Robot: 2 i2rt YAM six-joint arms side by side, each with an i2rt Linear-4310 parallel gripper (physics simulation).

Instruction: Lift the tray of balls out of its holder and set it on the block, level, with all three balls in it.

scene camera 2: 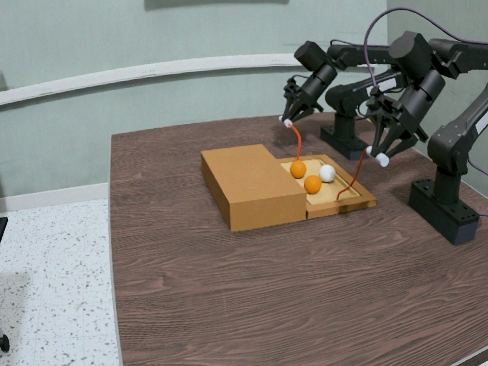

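Pixels of known places: left gripper, fingertip midpoint: (375, 159); right gripper, fingertip midpoint: (284, 123); left arm's base at its link origin: (443, 202); right arm's base at its link origin: (344, 138).
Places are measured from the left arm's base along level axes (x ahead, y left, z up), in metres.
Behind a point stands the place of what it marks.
Note:
The tray (326, 192) {x 0.203, y -0.202, z -0.039 m} lies low in its wooden holder (340, 206) {x 0.209, y -0.116, z -0.031 m}, with two orange balls (298, 169) {x 0.241, y -0.279, z -0.012 m} (313, 184) {x 0.240, y -0.193, z -0.011 m} and a white ball (327, 173) {x 0.186, y -0.237, z -0.011 m} in it. The brown block (255, 175) {x 0.361, y -0.216, z 0.015 m} stands against the holder's left side in the picture. My right gripper (285, 120) {x 0.210, y -0.462, z 0.042 m} is behind and above the tray, shut at the white upper end of a curved red cord (299, 142) {x 0.204, y -0.369, z 0.019 m}. My left gripper (376, 154) {x 0.215, y 0.013, z 0.123 m} is right of and above the tray, shut at the white upper end of another red cord (358, 173) {x 0.209, y -0.056, z 0.068 m}. Both cords run down to the tray. The exact grip on each is too small to see.
The dark wooden table (225, 280) {x 0.484, y 0.039, z -0.045 m} carries all of this. The left arm's base (443, 212) {x 0.035, y 0.041, z 0.002 m} stands at the right and the right arm's base (344, 139) {x 0.038, y -0.438, z -0.009 m} farther back. The table's side edge runs down the left of the picture, with speckled floor (60, 280) beyond it.

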